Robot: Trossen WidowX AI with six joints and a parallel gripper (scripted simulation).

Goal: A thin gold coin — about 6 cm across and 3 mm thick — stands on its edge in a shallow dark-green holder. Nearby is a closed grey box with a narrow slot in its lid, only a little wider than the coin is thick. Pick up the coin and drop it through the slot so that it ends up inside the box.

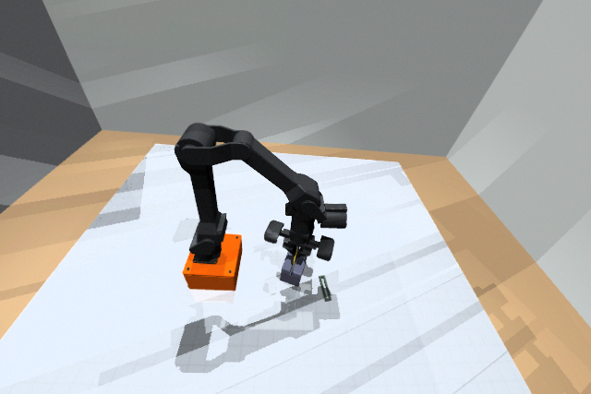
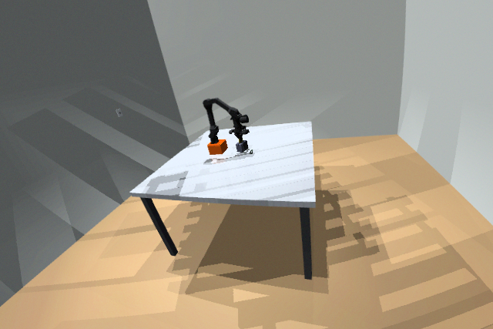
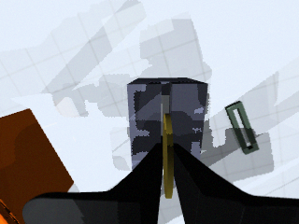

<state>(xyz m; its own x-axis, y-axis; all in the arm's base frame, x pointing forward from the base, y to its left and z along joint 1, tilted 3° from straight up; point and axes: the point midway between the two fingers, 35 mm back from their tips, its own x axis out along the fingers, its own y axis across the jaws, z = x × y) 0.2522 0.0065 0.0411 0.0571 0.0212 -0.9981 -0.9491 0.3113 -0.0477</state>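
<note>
The gold coin lies 1 cm below my gripper tip.
</note>
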